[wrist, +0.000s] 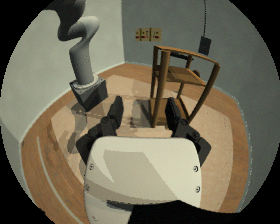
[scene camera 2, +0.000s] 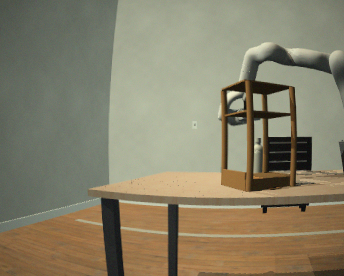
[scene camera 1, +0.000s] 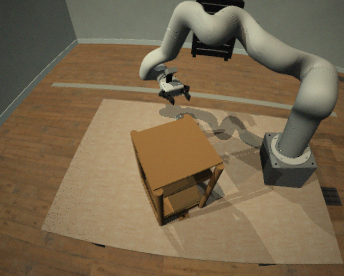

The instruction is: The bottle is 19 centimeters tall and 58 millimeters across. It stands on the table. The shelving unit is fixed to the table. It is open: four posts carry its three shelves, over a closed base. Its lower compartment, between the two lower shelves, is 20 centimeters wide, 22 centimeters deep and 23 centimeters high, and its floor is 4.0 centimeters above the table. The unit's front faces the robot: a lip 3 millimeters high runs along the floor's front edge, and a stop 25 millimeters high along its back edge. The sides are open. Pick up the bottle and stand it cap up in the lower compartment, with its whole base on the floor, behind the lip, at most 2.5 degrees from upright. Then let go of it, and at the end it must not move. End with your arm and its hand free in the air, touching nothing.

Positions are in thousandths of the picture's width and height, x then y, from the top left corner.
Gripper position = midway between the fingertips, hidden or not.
Note:
In view: my gripper (wrist: 516,458) and a wooden shelving unit (scene camera 1: 504,549).
The wooden shelving unit is seen too in the wrist view (wrist: 659,342) and in scene camera 2 (scene camera 2: 714,658).

